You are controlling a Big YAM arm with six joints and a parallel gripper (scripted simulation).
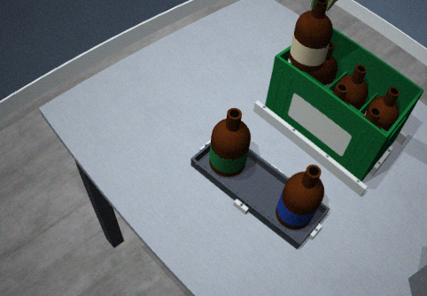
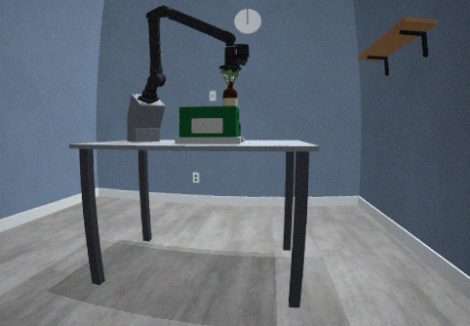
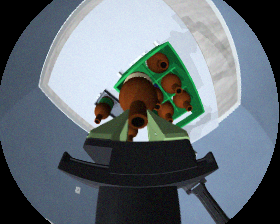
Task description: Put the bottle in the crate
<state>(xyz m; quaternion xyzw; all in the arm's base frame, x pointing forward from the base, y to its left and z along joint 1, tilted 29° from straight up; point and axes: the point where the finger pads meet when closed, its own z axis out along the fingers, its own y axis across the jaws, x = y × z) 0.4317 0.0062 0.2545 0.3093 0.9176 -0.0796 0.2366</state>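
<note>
The brown bottle is 60 mm below my hand. Round my hand: grey tray: 90 mm behind, 210 mm to the left, 290 mm below; then crate: 90 mm behind, 40 mm to the right, 220 mm below.
</note>
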